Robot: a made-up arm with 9 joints. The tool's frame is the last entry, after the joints.
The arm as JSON. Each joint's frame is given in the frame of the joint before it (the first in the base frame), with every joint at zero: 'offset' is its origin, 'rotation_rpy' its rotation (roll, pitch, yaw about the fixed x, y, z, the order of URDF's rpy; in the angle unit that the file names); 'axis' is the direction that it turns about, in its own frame. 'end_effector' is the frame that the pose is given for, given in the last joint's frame.
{
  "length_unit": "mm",
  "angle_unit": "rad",
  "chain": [
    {
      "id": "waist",
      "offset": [
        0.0,
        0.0,
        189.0
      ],
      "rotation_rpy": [
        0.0,
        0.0,
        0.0
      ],
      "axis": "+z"
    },
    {
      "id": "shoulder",
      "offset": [
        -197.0,
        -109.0,
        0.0
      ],
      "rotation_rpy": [
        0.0,
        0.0,
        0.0
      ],
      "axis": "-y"
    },
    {
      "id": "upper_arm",
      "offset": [
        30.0,
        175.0,
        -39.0
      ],
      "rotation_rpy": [
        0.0,
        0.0,
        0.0
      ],
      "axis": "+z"
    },
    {
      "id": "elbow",
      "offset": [
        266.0,
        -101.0,
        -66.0
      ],
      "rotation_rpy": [
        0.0,
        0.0,
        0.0
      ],
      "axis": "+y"
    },
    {
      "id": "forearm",
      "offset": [
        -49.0,
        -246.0,
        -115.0
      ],
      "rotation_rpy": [
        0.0,
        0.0,
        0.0
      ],
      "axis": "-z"
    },
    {
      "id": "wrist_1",
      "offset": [
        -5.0,
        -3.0,
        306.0
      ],
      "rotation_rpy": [
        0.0,
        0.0,
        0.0
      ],
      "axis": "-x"
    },
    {
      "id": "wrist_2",
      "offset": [
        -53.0,
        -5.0,
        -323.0
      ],
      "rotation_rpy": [
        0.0,
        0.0,
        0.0
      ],
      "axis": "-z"
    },
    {
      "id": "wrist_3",
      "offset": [
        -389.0,
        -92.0,
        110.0
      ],
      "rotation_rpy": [
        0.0,
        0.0,
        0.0
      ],
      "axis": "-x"
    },
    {
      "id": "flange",
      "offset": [
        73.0,
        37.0,
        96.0
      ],
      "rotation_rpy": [
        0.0,
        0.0,
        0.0
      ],
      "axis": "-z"
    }
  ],
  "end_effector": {
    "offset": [
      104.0,
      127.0,
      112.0
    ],
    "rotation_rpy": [
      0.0,
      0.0,
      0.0
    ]
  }
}
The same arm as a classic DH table. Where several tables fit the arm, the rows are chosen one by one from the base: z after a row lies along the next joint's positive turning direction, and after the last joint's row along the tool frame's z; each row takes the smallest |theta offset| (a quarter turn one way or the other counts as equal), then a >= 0, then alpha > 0; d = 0 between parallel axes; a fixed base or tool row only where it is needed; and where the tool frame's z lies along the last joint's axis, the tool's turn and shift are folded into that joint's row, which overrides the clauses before.
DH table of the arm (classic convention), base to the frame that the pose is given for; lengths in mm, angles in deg. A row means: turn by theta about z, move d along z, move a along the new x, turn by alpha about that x. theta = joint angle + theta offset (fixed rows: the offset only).
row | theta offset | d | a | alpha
waist | 0.00 | 189.0 | -197.0 | 90.00
shoulder | 0.00 | -66.0 | 30.0 | -90.00
upper_arm | 0.00 | -105.0 | 266.0 | -90.00
elbow | 0.00 | -347.0 | -49.0 | -90.00
forearm | 90.00 | -191.0 | 3.0 | -90.00
wrist_1 | 0.00 | 58.0 | 5.0 | 90.00
wrist_2 | 0.00 | 213.0 | 92.0 | -90.00
wrist_3 | 0.00 | 316.0 | -37.0 | 90.00
flange | 39.31 | 0.0 | -164.1 | 180.00
tool (fixed) | 129.31 | 208.0 | 0.0 | 0.00

